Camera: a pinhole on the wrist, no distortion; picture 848 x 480 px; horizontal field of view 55.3 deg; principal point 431.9 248.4 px. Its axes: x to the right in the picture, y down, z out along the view. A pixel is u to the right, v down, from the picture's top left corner.
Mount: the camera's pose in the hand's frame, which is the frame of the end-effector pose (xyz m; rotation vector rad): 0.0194 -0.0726 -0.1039 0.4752 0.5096 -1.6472
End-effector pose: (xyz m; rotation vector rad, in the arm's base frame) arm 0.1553 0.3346 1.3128 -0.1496 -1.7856 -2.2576
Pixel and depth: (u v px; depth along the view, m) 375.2 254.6 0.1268
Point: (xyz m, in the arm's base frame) 0.0999 0.3658 1.1877
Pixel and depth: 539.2 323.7 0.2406
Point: 0.0546 0.4512 1.1121
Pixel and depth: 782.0 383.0 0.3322
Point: -0.0005 0.4882 0.9795
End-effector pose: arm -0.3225 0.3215 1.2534 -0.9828 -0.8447 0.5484
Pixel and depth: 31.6 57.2 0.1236
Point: -0.3495 0.2928 1.3426
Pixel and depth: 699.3 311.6 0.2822
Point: -0.3569 0.2283 1.5603
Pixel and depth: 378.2 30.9 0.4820
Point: -0.6359 0.2488 1.5779
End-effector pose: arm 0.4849 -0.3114 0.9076 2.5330 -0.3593 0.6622
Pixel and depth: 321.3 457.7 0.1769
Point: 0.6181 -0.2108 0.8382
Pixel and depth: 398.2 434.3 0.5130
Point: 0.8511 -0.1859 0.5868
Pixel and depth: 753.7 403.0 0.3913
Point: 0.7453 -0.0174 0.6784
